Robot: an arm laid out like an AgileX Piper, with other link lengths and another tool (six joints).
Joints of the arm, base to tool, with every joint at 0 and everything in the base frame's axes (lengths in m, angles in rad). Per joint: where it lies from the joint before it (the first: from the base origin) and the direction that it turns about. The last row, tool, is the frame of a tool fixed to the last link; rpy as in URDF.
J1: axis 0 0 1 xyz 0 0 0.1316
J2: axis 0 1 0 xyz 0 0 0
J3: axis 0 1 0 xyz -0.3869 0 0.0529
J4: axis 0.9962 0 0.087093 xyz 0.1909 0 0.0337
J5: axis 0 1 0 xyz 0 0 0
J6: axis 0.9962 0 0.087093 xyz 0.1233 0 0.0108
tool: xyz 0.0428 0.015 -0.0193 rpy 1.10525 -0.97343 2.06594
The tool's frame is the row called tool.
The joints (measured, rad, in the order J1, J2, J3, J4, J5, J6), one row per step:
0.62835, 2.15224, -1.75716, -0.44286, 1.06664, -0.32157
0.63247, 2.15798, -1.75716, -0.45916, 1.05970, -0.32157
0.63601, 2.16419, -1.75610, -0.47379, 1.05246, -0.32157
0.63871, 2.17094, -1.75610, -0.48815, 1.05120, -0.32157
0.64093, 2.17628, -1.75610, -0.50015, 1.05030, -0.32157
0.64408, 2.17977, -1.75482, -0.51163, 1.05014, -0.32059
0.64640, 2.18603, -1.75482, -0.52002, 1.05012, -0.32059
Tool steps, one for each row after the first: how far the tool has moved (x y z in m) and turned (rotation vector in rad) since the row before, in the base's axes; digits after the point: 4 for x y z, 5 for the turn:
0.0020, 0.0011, -0.0017, -0.01149, -0.00901, 0.01198
0.0018, 0.0010, -0.0022, -0.01085, -0.00699, 0.01120
0.0015, 0.0002, -0.0022, -0.01414, -0.00346, 0.00783
0.0012, 0.0001, -0.0017, -0.01171, -0.00305, 0.00652
0.0005, 0.0002, -0.0011, -0.01101, -0.00297, 0.00614
0.0008, 0.0005, -0.0023, -0.01007, 0.00023, 0.00513

